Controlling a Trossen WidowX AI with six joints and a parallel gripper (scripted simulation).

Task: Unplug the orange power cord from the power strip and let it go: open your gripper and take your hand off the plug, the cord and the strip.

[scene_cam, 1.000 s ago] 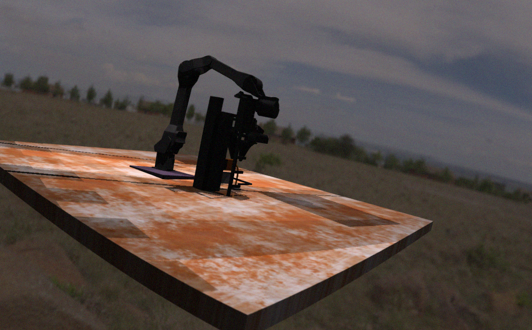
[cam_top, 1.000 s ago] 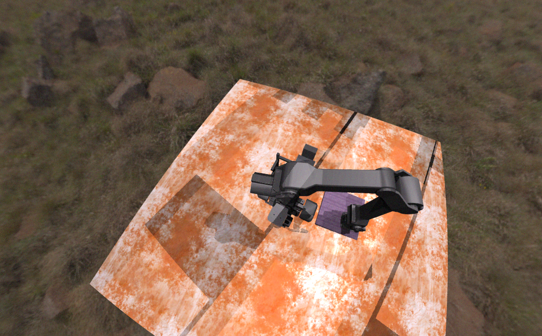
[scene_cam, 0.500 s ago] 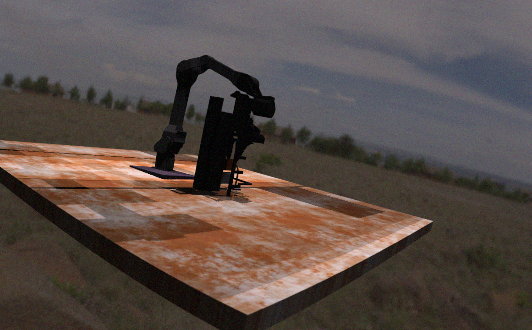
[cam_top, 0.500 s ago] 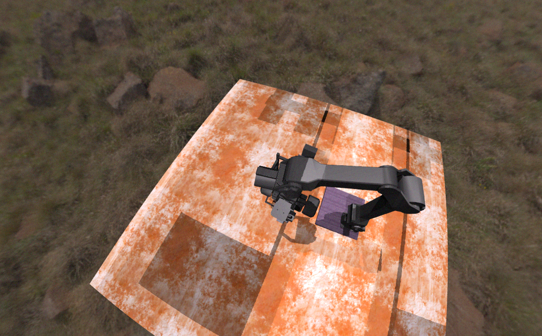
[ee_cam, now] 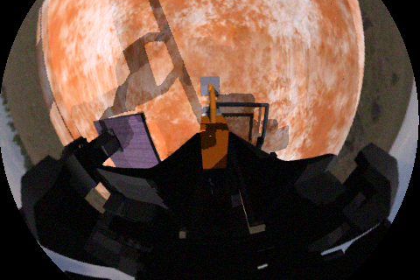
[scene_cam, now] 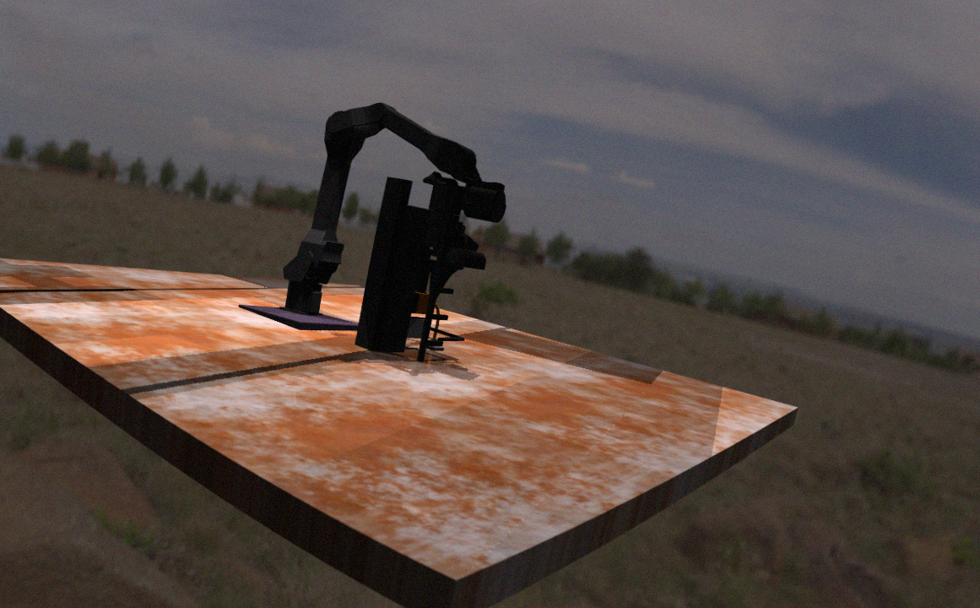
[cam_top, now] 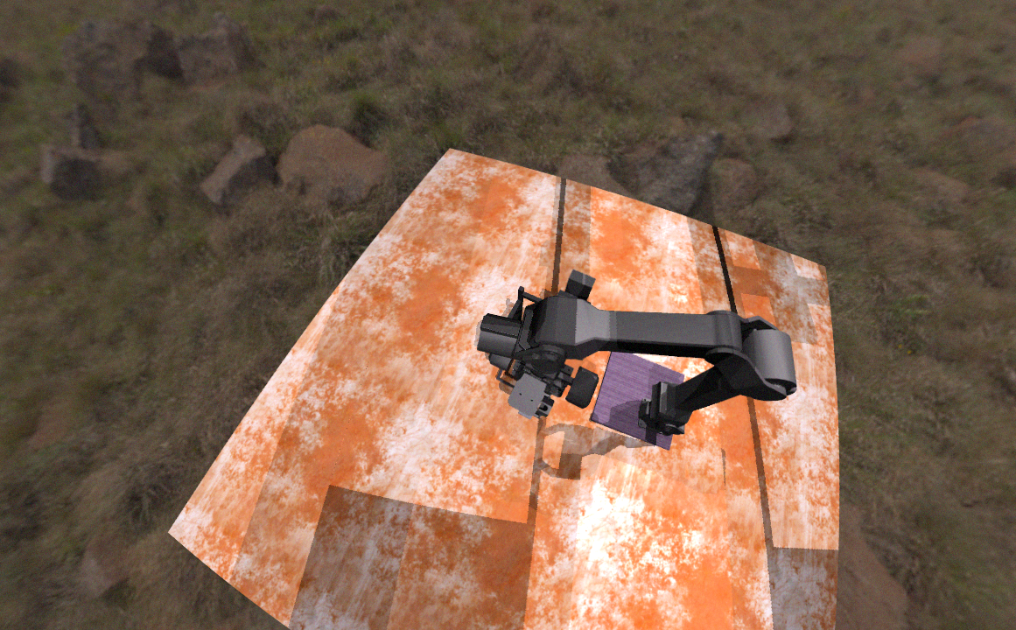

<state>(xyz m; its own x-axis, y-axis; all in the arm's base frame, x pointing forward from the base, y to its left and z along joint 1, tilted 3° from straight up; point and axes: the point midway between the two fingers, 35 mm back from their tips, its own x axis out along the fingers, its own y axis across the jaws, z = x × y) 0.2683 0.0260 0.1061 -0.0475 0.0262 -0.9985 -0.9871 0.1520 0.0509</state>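
The orange plug lies 30 mm to the right of my gripper tip.
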